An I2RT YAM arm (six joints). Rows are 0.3 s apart.
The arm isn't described. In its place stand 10 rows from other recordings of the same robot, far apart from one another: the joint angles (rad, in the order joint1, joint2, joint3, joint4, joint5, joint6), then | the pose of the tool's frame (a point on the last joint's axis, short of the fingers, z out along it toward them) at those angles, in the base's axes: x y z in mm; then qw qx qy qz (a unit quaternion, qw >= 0).
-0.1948, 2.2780, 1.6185, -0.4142, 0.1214, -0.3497 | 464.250 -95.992 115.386 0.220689 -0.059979 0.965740 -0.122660
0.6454, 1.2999, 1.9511, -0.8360, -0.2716, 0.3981 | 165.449 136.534 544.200 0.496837 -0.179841 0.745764 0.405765
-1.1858, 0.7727, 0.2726, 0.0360, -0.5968, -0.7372 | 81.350 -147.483 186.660 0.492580 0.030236 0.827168 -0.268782
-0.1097, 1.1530, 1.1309, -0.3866, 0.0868, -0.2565 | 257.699 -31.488 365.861 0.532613 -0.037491 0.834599 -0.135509
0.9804, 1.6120, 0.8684, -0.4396, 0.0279, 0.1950 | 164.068 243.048 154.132 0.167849 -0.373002 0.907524 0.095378
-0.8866, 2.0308, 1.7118, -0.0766, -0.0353, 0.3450 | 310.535 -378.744 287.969 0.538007 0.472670 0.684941 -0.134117
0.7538, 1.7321, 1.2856, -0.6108, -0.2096, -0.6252 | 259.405 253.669 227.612 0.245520 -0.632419 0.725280 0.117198
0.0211, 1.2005, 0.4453, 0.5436, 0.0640, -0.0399 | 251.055 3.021 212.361 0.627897 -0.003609 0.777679 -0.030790
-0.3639, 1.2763, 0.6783, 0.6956, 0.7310, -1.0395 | 252.887 -121.747 287.585 0.373390 0.041869 0.679686 -0.629963
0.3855, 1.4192, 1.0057, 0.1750, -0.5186, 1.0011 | 299.646 140.641 306.185 0.330581 0.079228 0.772214 0.536773
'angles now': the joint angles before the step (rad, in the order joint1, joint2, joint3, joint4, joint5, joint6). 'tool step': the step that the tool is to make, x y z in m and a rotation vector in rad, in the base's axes. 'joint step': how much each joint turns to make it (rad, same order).
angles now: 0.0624, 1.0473, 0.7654, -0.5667, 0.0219, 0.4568
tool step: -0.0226, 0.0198, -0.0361, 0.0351, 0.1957, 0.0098
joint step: 0.1127, -0.0044, -0.0964, -0.1018, 0.0129, 0.1170
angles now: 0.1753, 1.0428, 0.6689, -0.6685, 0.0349, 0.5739
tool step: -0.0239, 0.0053, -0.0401, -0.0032, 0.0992, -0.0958
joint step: 0.0677, -0.0247, -0.1520, 0.0194, 0.0592, 0.1536
